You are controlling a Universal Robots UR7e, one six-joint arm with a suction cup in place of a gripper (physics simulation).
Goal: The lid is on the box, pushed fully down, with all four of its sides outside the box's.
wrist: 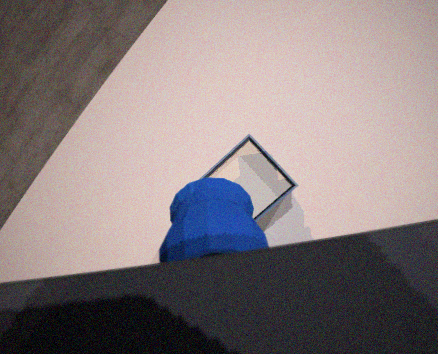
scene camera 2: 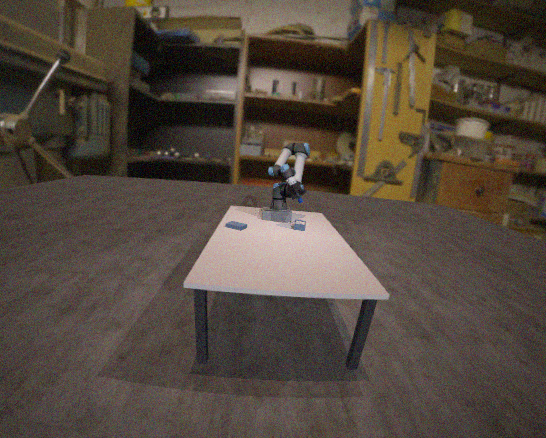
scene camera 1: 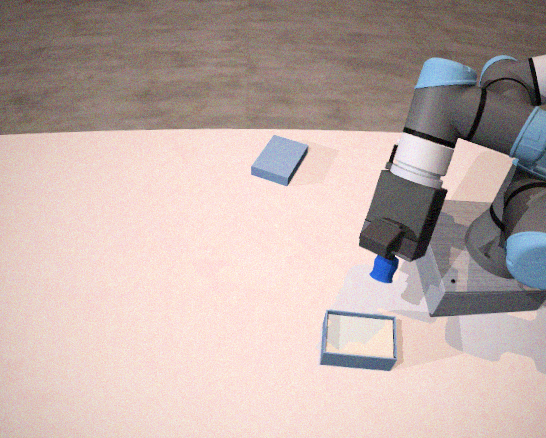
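Where they show: hand, its tool point: [wrist: 212, 214] [scene camera 2: 301, 202] [scene camera 1: 381, 277]; arm's base, origin of its link: [scene camera 2: 278, 208] [scene camera 1: 499, 249].
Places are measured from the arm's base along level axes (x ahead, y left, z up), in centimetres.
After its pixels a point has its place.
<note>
The lid [scene camera 1: 280, 159] {y -23.4, x 47.0, z -4.7 cm} [scene camera 2: 236, 226] {y -23.5, x 52.2, z -5.2 cm} is a flat blue slab with its closed top facing up, lying on the table far from the box; it does not show in the wrist view. The box [scene camera 1: 356, 362] {y 25.0, x 27.9, z -5.1 cm} [scene camera 2: 299, 228] {y 20.8, x 33.9, z -6.0 cm} [wrist: 273, 161] {y 20.5, x 33.8, z -2.7 cm} is a blue, open-topped, thin-walled rectangle standing upright on the table, its inside showing. My gripper, a blue suction cup [scene camera 1: 384, 278] [scene camera 2: 300, 200] [wrist: 211, 186], is open with nothing on it. It hangs above the table near the box and covers one corner of the box in the wrist view.
The arm's grey base block [scene camera 1: 485, 303] {y 11.1, x 3.4, z -3.3 cm} [scene camera 2: 276, 215] {y 0.3, x 15.6, z -2.6 cm} stands on the table [scene camera 1: 150, 300] {y 17.2, x 66.4, z -7.4 cm} [scene camera 2: 285, 265] {y 16.9, x 101.0, z -7.4 cm} [wrist: 325, 75] {y 25.2, x 48.1, z -7.4 cm} to the right of the cup in scene camera 1. The table's far edge runs behind the lid. Shelves stand in the background.
</note>
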